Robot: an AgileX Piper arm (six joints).
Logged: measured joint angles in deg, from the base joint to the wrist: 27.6 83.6 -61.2 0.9 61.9 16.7; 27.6 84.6 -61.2 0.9 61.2 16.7; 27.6 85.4 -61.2 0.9 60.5 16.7; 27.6 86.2 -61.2 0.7 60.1 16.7; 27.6 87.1 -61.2 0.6 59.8 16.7; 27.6 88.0 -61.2 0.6 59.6 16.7; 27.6 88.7 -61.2 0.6 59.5 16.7; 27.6 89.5 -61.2 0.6 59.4 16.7; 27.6 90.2 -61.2 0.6 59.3 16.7; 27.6 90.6 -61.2 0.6 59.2 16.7; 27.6 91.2 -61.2 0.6 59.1 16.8; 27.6 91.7 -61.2 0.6 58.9 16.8; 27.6 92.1 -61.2 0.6 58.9 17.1; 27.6 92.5 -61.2 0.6 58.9 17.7; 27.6 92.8 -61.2 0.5 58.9 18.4; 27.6 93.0 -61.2 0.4 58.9 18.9; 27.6 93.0 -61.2 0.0 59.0 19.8; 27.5 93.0 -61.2 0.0 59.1 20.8; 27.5 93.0 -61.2 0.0 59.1 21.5; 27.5 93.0 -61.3 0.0 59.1 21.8; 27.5 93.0 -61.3 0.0 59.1 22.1; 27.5 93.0 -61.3 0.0 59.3 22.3; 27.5 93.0 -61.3 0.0 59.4 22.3; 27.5 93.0 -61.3 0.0 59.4 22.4
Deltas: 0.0 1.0 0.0 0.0 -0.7 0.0; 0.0 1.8 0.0 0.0 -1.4 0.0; 0.0 2.6 0.0 -0.2 -1.8 0.0; 0.0 3.5 0.0 -0.3 -2.1 0.0; 0.0 4.4 0.0 -0.3 -2.3 0.0; 0.0 5.1 0.0 -0.3 -2.4 0.0; 0.0 5.9 0.0 -0.3 -2.5 0.0; 0.0 6.6 0.0 -0.3 -2.6 0.0; 0.0 7.0 0.0 -0.3 -2.7 0.0; 0.0 7.6 0.0 -0.3 -2.8 0.1; 0.0 8.1 0.0 -0.3 -3.0 0.1; 0.0 8.5 0.0 -0.3 -3.0 0.4; 0.0 8.9 0.0 -0.3 -3.0 1.0; 0.0 9.2 0.0 -0.4 -3.0 1.7; 0.0 9.4 0.0 -0.5 -3.0 2.2; 0.0 9.4 0.0 -0.9 -2.9 3.1; -0.1 9.4 0.0 -0.9 -2.8 4.1; -0.1 9.4 0.0 -0.9 -2.8 4.8; -0.1 9.4 -0.1 -0.9 -2.8 5.1; -0.1 9.4 -0.1 -0.9 -2.8 5.4; -0.1 9.4 -0.1 -0.9 -2.6 5.6; -0.1 9.4 -0.1 -0.9 -2.5 5.6; -0.1 9.4 -0.1 -0.9 -2.5 5.7
